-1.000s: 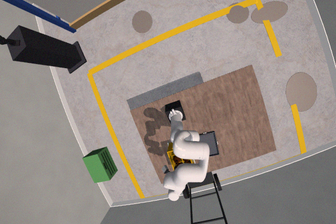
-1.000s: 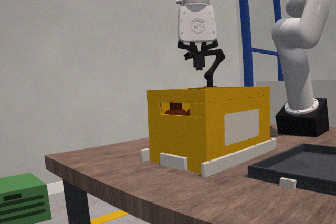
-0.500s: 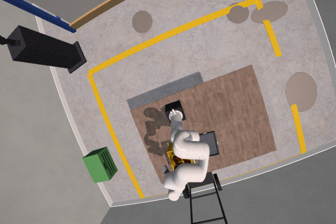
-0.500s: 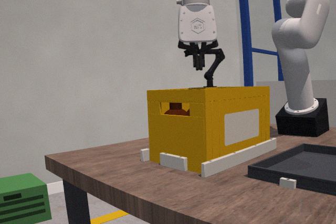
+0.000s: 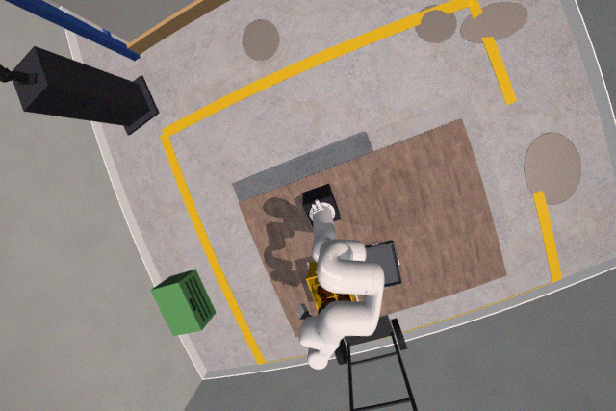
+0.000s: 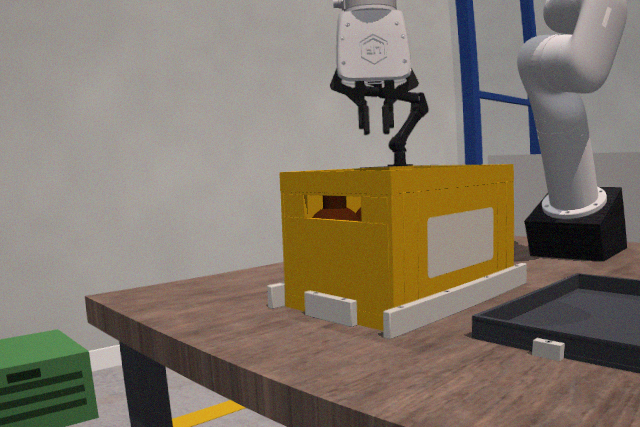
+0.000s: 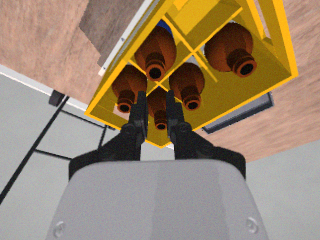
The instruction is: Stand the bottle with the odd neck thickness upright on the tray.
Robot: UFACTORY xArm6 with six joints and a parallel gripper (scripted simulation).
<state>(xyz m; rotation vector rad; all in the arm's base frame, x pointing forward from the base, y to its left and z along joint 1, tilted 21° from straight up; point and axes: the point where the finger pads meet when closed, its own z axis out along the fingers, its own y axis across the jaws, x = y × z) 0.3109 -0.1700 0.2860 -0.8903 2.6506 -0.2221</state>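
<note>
The yellow crate is 160 mm below my hand, 50 mm to the left of it and 10 mm ahead of it. Also, from my hand: dark tray: 320 mm to the left, 230 mm below, 30 mm ahead.
</note>
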